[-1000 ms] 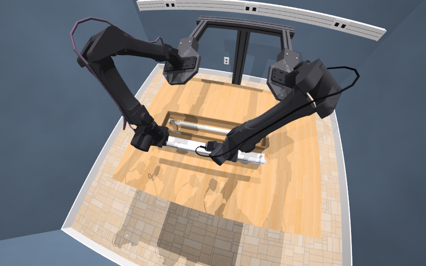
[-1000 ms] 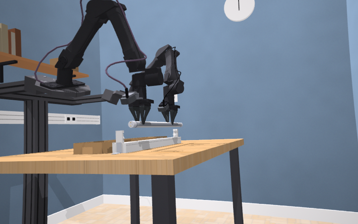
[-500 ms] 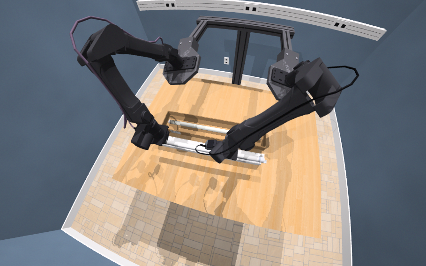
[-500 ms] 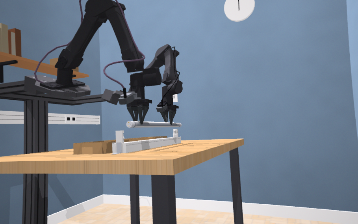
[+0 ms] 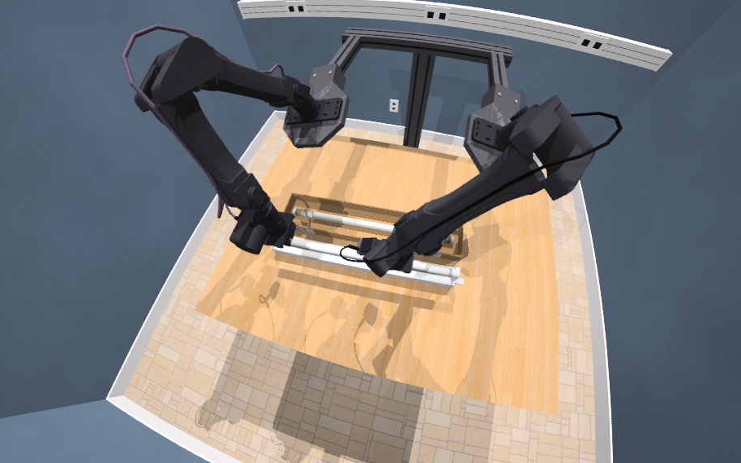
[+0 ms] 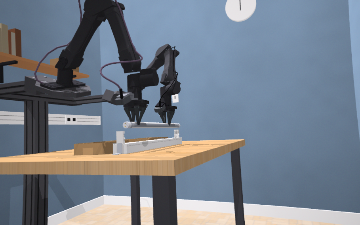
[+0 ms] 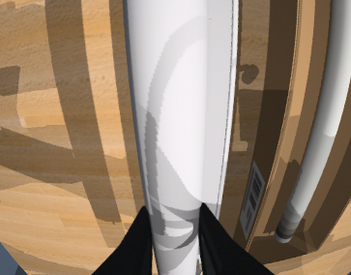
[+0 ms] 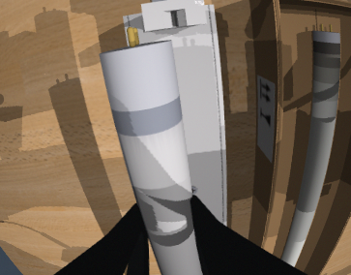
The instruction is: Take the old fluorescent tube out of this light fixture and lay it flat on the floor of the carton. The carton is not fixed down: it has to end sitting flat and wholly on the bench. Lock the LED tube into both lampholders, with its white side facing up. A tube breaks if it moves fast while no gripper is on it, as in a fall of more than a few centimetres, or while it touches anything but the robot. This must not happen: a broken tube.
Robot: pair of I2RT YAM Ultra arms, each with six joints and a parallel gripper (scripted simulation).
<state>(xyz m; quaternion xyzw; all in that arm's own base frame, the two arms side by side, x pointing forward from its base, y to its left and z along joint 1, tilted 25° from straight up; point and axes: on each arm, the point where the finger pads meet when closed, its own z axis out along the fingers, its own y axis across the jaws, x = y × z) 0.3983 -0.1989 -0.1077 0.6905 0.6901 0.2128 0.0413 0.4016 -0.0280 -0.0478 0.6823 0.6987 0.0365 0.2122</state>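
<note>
Right now my left hand is 12 cm to the left of the LED tube and 1 cm above it. Round my left hand: light fixture: 1 cm behind, 12 cm to the right, 6 cm below; brown carton: 15 cm behind, 12 cm to the right, 9 cm below; old fluorescent tube: 15 cm behind, 12 cm to the right, 10 cm below.
</note>
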